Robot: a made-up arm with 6 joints.
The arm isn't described. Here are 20 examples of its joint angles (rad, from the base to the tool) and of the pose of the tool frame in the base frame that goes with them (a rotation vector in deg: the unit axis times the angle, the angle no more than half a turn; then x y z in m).
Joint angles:
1: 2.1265 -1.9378 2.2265 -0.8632 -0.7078 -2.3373
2: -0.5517 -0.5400 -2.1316 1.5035 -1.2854 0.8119
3: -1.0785 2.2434 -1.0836 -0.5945 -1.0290 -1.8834
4: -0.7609 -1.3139 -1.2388 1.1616 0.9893 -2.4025
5: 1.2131 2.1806 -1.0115 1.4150 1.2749 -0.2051
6: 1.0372 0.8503 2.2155 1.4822 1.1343 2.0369
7: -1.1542 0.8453 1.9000 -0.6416 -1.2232 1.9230
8: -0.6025 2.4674 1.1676 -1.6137 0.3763 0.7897
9: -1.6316 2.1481 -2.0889 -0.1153 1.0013 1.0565
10: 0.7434 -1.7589 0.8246 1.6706 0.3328 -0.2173
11: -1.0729 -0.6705 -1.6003 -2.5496 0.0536 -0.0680
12: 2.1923 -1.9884 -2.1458 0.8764 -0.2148 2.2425
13: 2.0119 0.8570 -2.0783 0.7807 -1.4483 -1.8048
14: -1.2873 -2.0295 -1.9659 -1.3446 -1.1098 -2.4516
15: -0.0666 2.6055 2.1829 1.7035 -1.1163 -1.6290
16: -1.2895 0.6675 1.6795 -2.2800 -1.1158 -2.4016
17: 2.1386 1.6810 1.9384 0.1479 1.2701 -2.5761
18: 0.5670 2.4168 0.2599 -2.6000 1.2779 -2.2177
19: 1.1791 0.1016 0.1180 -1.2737 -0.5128 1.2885
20: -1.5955 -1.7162 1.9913 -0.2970 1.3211 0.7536
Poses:
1: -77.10 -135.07 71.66 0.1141 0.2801 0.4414
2: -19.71 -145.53 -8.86 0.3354 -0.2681 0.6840
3: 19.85 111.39 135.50 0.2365 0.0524 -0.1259
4: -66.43 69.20 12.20 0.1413 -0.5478 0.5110
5: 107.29 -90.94 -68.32 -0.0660 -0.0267 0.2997
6: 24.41 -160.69 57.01 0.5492 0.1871 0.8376
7: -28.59 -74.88 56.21 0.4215 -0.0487 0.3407
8: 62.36 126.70 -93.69 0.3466 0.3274 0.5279
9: 85.03 103.73 -99.56 0.4357 0.5647 0.3926
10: -4.11 1.92 -102.24 0.0668 0.2387 0.0152
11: -47.55 18.76 126.79 0.2696 -0.3935 0.4623
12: 84.73 97.44 -62.38 -0.1162 0.7325 0.5449
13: -65.25 75.88 47.54 -0.0764 -0.2384 0.4786
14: 98.35 138.99 -32.13 -0.1751 -0.2787 0.3402
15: 34.91 167.64 -29.73 0.0510 0.1542 0.2244
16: 94.27 -45.79 -55.69 0.1235 0.2936 0.1005
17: 14.72 -87.78 -11.07 0.2595 -0.4109 0.1744
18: 27.41 -56.73 33.95 0.2857 -0.1265 0.1761
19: 125.48 43.68 -48.80 -0.2671 0.3581 0.6856
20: 38.34 -19.75 130.73 -0.0145 -0.1126 -0.2536
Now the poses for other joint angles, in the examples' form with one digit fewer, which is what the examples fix.
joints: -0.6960 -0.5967 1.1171 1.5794 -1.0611 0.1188
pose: 32.2 15.6 -25.0 -0.241 0.308 0.162
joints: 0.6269 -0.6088 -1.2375 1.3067 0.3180 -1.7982
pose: -70.1 121.2 -71.3 -0.248 -0.043 0.693
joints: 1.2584 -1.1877 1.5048 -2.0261 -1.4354 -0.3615
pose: 94.7 -45.5 136.8 -0.031 0.325 0.060
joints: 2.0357 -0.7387 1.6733 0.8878 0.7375 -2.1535
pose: -22.3 14.8 15.5 0.279 -0.107 0.246
